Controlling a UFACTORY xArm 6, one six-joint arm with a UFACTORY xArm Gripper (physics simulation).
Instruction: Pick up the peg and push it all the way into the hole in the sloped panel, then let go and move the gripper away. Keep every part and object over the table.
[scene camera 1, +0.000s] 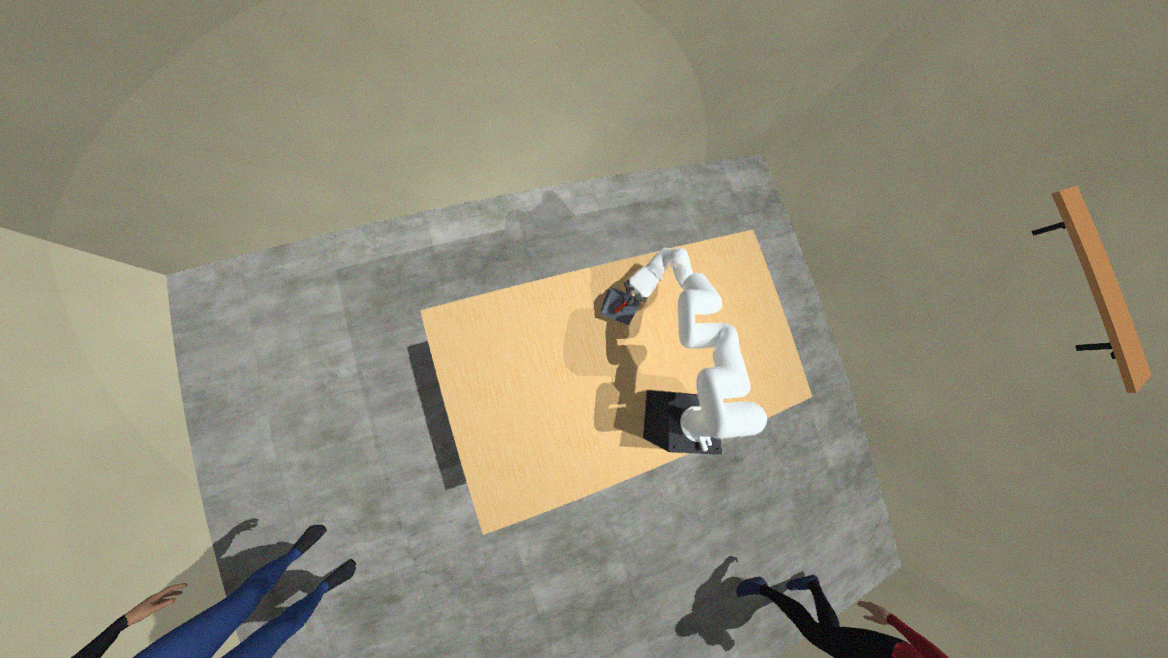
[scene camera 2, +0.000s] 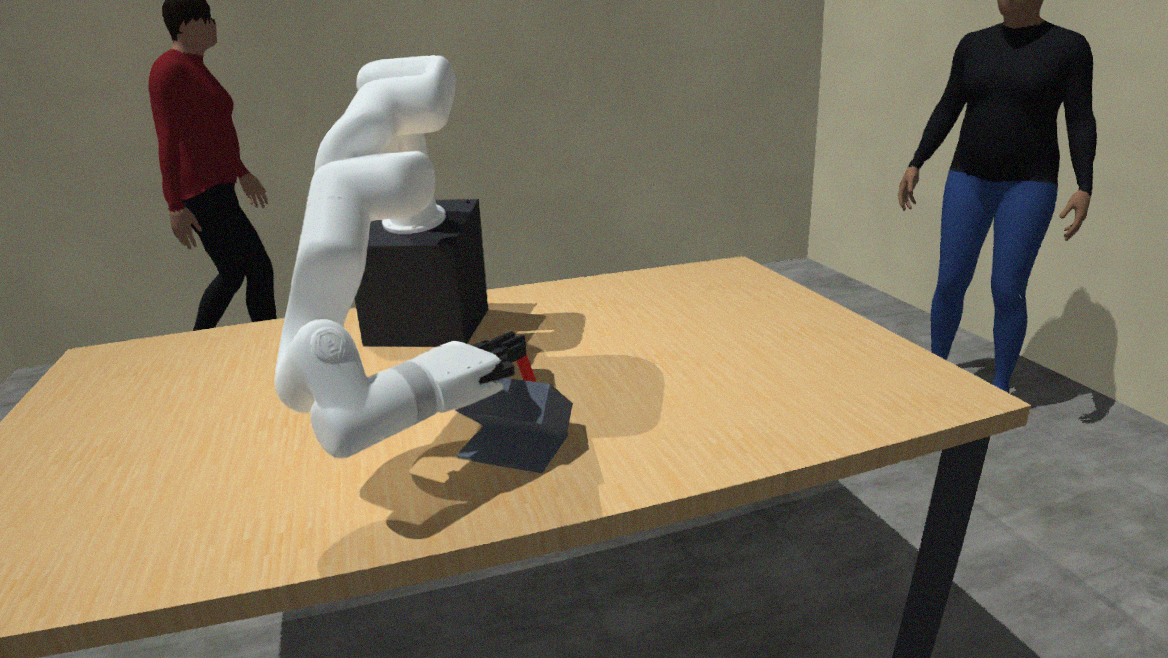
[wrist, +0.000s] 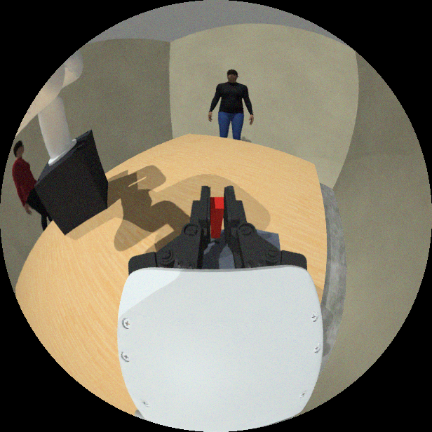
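Pixels of known places: gripper, fingertip midpoint: (scene camera 1: 624, 304) (scene camera 2: 519, 342); arm's base at its link origin: (scene camera 1: 695, 424) (scene camera 2: 414, 220).
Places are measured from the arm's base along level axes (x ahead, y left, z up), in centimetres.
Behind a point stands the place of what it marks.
Observation:
The red peg (scene camera 1: 622, 307) {x 49.0, y 13.8, z -9.8 cm} (scene camera 2: 527, 369) {x 49.9, y 14.2, z -11.9 cm} (wrist: 216, 216) is between the black fingers of my gripper (scene camera 2: 520, 349) {x 49.8, y 13.4, z -7.8 cm} (wrist: 216, 198), which is shut on it. The peg is tilted and sticks out from the fingers toward the dark blue-grey sloped panel (scene camera 1: 622, 318) {x 45.5, y 12.2, z -17.4 cm} (scene camera 2: 520, 445) {x 53.1, y 12.0, z -22.2 cm} (wrist: 269, 241). In scene camera 2 its lower end meets the outline of the panel's upper part. The hole and the peg's far end are hidden, so I cannot tell how deep it sits. The gripper is close above the sloped face. The panel block stands on the table.
The wooden table (scene camera 1: 506, 408) {x 19.9, y 66.1, z -22.8 cm} (scene camera 2: 776, 351) {x 33.5, y 62.9, z -22.8 cm} (wrist: 75, 280) bears the panel block. The arm's black base box (scene camera 1: 660, 416) {x 4.6, y 10.0, z -7.0 cm} (scene camera 2: 416, 294) {x 10.9, y -1.1, z -11.9 cm} (wrist: 75, 195) stands at the opposite long side. A person in blue trousers (scene camera 2: 1005, 106) (wrist: 231, 100) and one in red (scene camera 2: 192, 122) (wrist: 23, 177) stand beyond the table.

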